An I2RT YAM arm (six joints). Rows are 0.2 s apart.
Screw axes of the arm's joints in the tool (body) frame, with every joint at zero. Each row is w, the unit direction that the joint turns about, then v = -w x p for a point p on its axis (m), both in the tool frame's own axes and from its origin. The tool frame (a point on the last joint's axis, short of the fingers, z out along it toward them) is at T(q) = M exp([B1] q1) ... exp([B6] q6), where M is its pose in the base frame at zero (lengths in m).
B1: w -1 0 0 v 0 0.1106 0
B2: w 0 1 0 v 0.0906 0 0.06
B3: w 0 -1 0 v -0.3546 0 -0.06
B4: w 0 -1 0 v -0.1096 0 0
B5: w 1 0 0 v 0 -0.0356 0
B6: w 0 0 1 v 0 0 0
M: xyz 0.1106 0 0.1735 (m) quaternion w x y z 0.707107 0 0.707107 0
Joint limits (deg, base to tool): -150..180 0..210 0..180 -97..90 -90..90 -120..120
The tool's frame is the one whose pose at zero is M.
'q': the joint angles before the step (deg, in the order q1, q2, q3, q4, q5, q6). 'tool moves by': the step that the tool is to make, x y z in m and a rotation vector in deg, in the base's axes. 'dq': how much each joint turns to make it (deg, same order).
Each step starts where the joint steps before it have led.
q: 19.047, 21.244, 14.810, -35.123, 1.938, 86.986
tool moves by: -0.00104, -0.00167, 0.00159, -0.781, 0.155, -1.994
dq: -0.024, -0.278, 0.496, -1.216, 1.928, 0.801
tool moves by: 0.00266, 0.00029, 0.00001, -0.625, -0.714, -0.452
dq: -0.031, 0.849, -0.152, 1.497, 0.862, -0.335
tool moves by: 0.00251, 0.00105, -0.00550, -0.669, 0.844, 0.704
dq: 0.000, 1.587, -0.898, 1.528, -0.284, -0.739
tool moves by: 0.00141, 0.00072, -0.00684, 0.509, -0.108, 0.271
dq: -0.059, 0.361, -1.623, 2.244, -0.545, 0.108
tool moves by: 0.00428, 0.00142, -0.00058, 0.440, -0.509, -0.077
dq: -0.073, 1.807, -0.241, 2.659, -0.165, 0.190
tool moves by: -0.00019, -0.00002, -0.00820, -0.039, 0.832, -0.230
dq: 0.033, 0.466, -1.571, 1.214, 0.040, 0.350
